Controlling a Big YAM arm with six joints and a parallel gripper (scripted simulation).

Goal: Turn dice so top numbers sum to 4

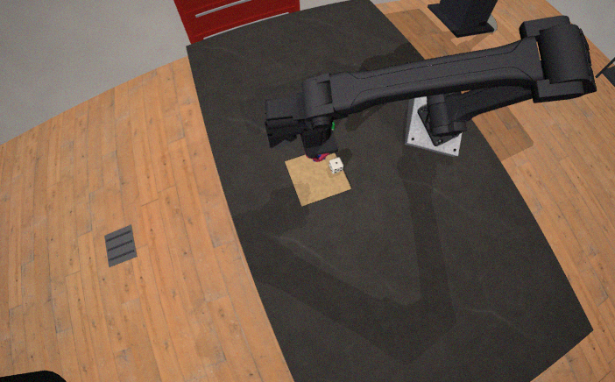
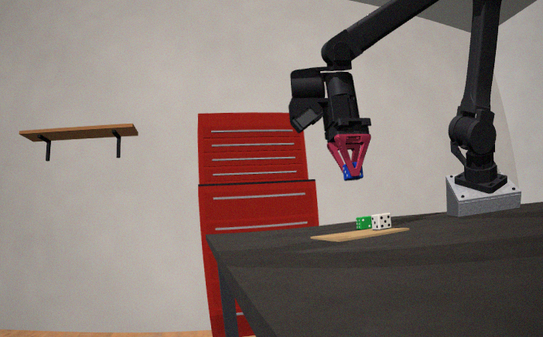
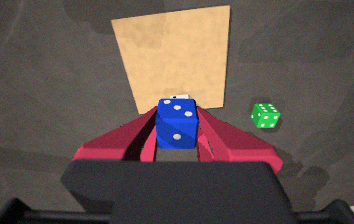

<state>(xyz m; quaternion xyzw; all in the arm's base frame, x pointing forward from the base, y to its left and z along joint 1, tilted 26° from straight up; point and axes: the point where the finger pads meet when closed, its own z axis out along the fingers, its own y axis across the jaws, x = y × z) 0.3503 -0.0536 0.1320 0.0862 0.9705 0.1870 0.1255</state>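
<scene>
Right now my hand is 11 cm above the tan mat. The rest, counted from my hand: blue die (right at my hand); white die (10 cm below, 6 cm behind); green die (13 cm to the right, 10 cm below, 9 cm behind).
</scene>
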